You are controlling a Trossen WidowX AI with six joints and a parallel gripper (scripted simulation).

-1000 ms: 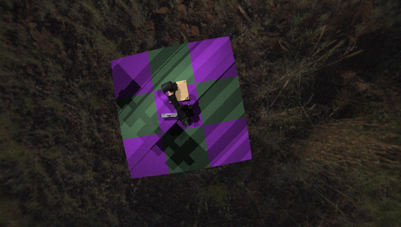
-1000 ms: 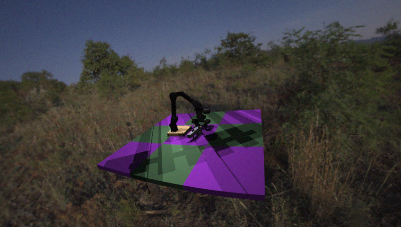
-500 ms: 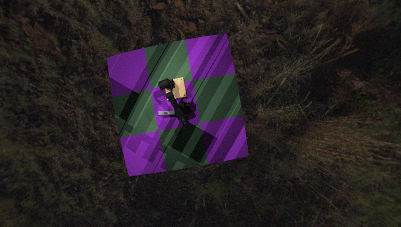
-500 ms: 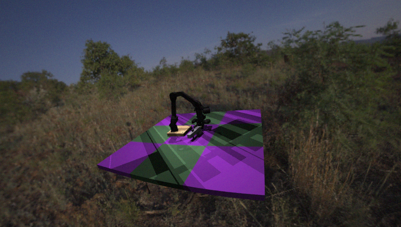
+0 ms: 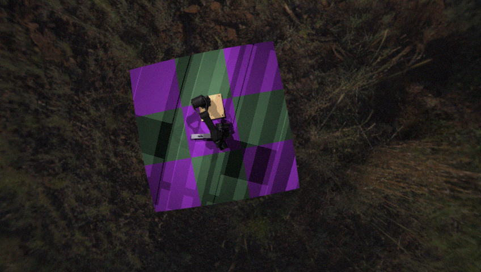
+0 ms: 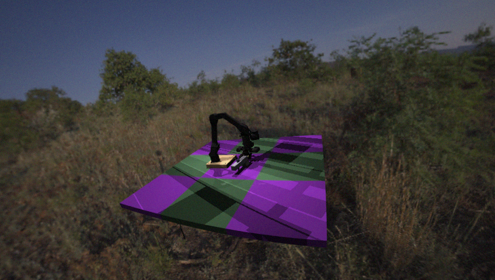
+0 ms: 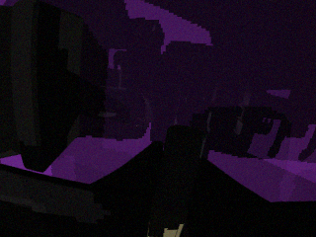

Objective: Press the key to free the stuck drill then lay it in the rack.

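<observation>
The drill lies 40 mm to the right of my gripper tip, 30 mm above it and 10 mm behind it. From my gripper tip the other things lie so: grey block 70 mm behind, 40 mm to the left, 10 mm above.
</observation>
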